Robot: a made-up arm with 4 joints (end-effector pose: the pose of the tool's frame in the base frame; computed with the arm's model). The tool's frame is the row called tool. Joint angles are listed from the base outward.
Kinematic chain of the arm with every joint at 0, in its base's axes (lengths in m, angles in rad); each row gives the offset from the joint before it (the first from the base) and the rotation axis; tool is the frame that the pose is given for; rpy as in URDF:
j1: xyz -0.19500 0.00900 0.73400 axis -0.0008 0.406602 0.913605
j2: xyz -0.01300 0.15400 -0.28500 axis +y
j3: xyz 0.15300 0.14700 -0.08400 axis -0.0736 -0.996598 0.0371
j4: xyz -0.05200 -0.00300 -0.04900 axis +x
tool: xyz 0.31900 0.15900 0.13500 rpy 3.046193 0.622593 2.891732
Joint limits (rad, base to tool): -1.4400..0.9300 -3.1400..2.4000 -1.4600..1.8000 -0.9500..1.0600
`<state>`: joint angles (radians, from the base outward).
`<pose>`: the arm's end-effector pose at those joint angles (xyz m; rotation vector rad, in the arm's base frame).
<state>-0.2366 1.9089 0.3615 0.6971</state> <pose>-0.0404 0.3320 0.0781 -1.1261 -2.0135 -0.4054</pose>
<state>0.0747 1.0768 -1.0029 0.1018</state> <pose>-0.2926 0.4388 -0.0111 -0.2704 -1.6451 0.2027</pose>
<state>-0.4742 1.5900 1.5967 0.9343</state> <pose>0.1378 0.2186 0.5068 0.8129 1.9858 0.9954</pose>
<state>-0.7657 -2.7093 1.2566 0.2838</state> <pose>0.0538 0.4336 0.3281 -0.8622 -1.5074 -0.5643</pose>
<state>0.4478 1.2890 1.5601 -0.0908</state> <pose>-0.2971 0.5224 0.3995 -0.3855 2.3810 0.1422</pose>
